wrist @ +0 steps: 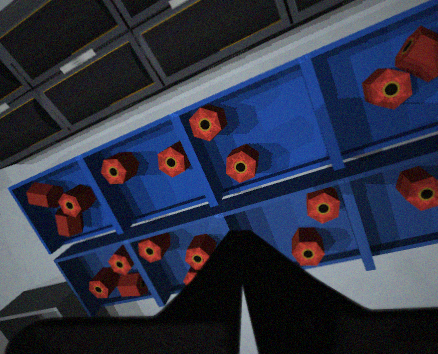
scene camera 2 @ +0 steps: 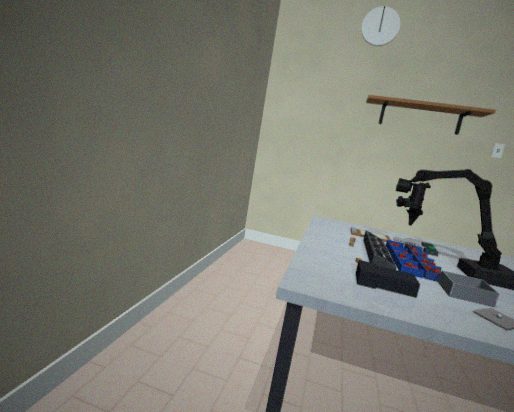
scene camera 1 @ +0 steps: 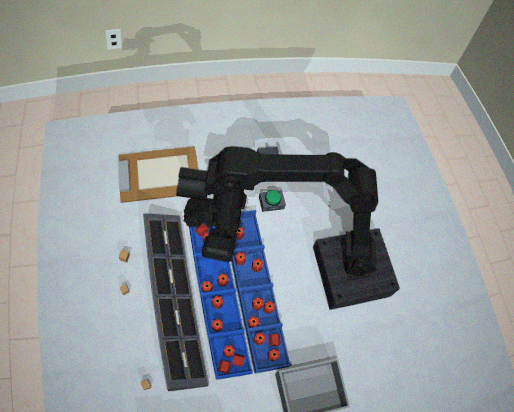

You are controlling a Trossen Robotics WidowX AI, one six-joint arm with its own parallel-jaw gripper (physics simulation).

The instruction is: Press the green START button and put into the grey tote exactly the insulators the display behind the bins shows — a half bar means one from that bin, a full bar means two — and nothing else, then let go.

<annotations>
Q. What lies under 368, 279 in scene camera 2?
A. A dark box.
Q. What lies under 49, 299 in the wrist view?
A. A grey tote.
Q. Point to a display panel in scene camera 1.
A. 173, 385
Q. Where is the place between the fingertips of my gripper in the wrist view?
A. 239, 241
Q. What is my gripper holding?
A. Nothing.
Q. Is my gripper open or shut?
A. Shut.
</annotations>
